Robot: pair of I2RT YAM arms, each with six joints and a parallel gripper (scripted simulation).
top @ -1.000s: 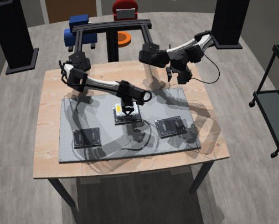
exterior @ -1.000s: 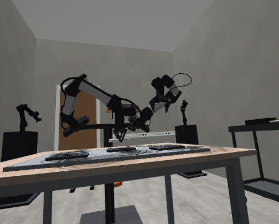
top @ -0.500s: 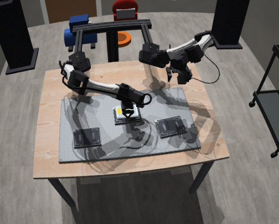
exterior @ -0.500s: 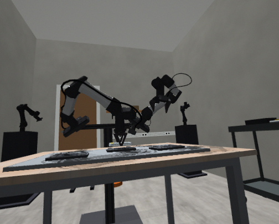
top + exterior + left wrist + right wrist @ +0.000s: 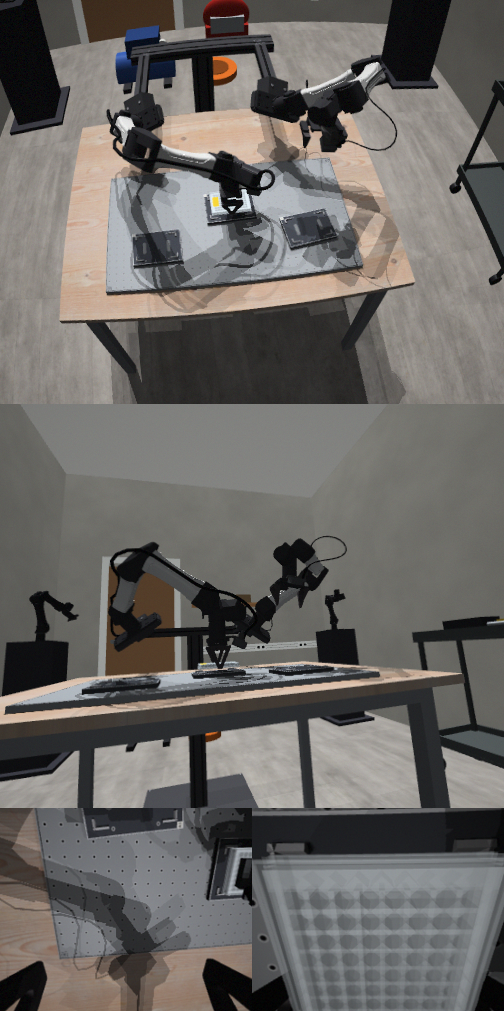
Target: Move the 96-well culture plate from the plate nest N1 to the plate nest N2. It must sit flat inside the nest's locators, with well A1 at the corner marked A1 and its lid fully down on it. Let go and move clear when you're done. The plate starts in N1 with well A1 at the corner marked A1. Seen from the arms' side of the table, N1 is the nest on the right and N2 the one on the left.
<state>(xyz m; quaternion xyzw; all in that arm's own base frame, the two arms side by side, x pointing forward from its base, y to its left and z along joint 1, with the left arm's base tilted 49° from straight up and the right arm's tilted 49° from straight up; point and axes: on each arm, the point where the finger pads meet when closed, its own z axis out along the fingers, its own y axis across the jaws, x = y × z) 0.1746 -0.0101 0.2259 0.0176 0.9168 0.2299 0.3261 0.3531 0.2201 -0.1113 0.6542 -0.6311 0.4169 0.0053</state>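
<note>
Now: the plate nest 20 mm below my right hand. The rest, counted from my right hand: 96-well culture plate: right at my right hand; then nest N2: 130 mm ahead, 240 mm to the left, 20 mm below; then nest N1: 130 mm ahead, 260 mm to the right, 20 mm below.
</note>
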